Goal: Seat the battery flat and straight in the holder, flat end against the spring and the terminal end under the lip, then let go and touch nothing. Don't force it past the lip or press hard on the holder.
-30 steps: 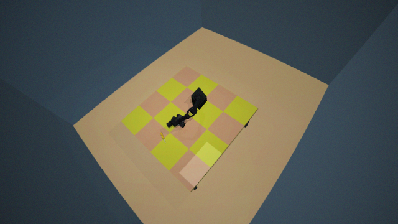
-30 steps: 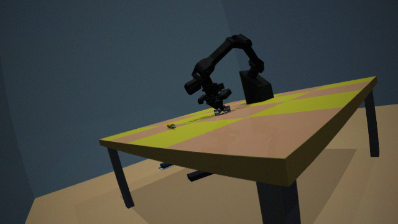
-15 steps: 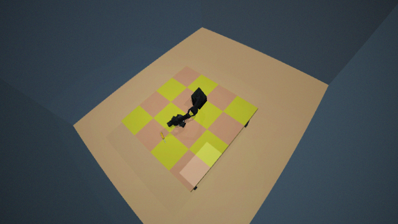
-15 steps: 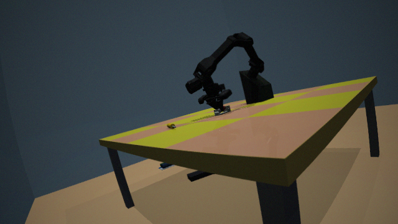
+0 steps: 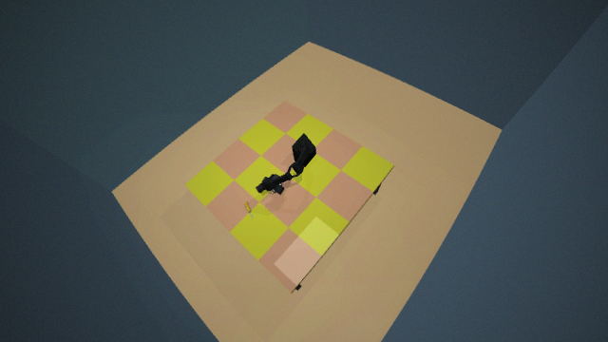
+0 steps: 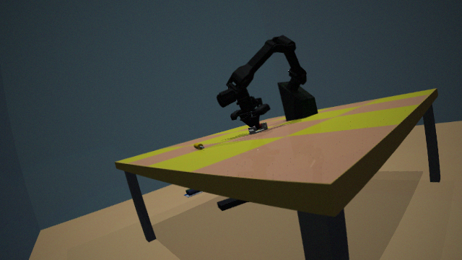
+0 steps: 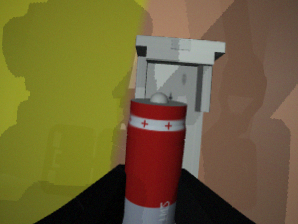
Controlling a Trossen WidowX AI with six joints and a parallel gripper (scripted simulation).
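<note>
Now: the battery 10 mm above my gripper tip.
</note>
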